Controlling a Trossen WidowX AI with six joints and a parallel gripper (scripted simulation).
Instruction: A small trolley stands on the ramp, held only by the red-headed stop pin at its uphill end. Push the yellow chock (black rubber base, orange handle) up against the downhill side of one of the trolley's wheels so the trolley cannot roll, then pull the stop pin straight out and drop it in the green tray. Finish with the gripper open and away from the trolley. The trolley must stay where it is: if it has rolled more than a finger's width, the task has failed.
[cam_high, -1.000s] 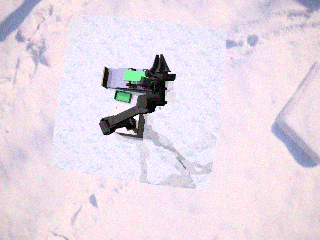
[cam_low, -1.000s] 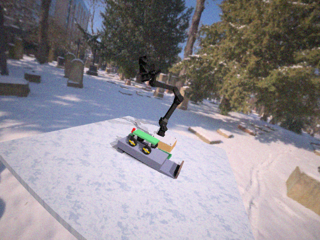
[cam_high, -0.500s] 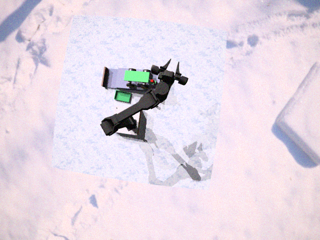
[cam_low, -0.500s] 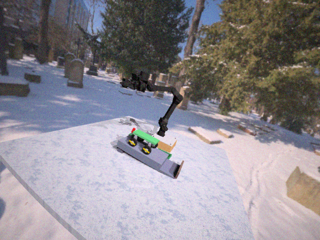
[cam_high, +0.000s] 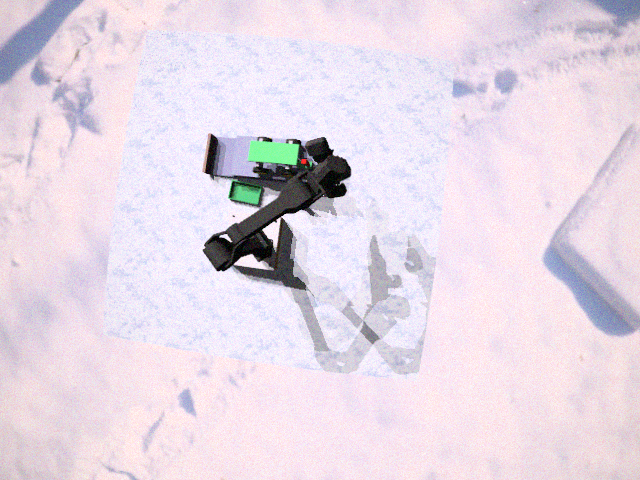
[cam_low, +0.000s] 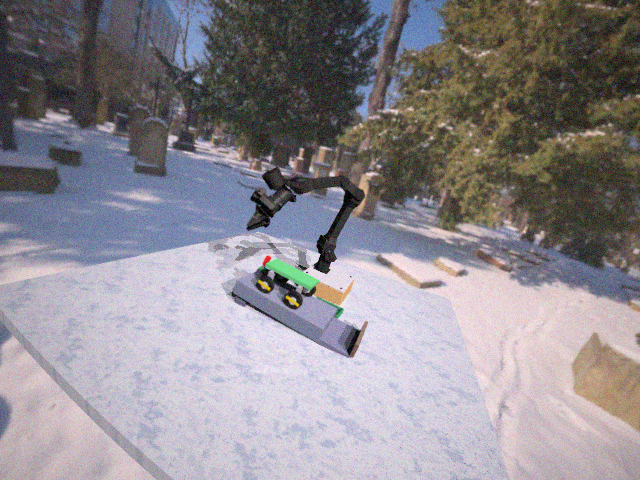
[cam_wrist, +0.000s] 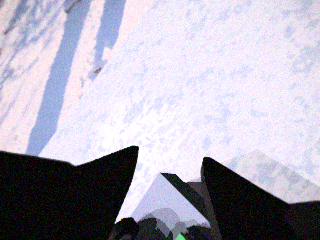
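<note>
My gripper tip is 22 cm above the yellow chock, 12 cm past it and 9 cm to the right of it. From my gripper tip the other things lie so: grey ramp 21 cm to the left, 20 cm below, 2 cm ahead; then green trolley 20 cm to the left, 13 cm below, 2 cm ahead; then stop pin 11 cm below, 9 cm to the left, 1 cm behind.
</note>
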